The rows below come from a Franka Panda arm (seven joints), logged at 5 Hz.
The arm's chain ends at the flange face. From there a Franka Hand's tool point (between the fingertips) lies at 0.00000 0.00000 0.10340 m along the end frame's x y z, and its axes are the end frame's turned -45 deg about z.
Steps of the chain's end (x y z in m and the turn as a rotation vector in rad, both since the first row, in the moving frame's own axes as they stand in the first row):
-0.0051 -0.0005 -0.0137 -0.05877 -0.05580 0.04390
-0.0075 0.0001 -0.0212 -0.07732 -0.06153 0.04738
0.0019 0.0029 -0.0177 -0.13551 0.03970 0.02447
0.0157 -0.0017 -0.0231 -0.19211 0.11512 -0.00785
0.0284 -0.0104 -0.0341 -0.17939 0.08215 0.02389
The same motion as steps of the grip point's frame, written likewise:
-0.0116 -0.0039 -0.0140 -0.00210 -0.08101 0.04390
-0.0155 -0.0043 -0.0217 -0.01117 -0.09818 0.04738
-0.0078 0.0161 -0.0187 -0.12389 -0.06775 0.02447
0.0068 0.0322 -0.0257 -0.21724 -0.05444 -0.00785
0.0201 0.0316 -0.0361 -0.18494 -0.06876 0.02389

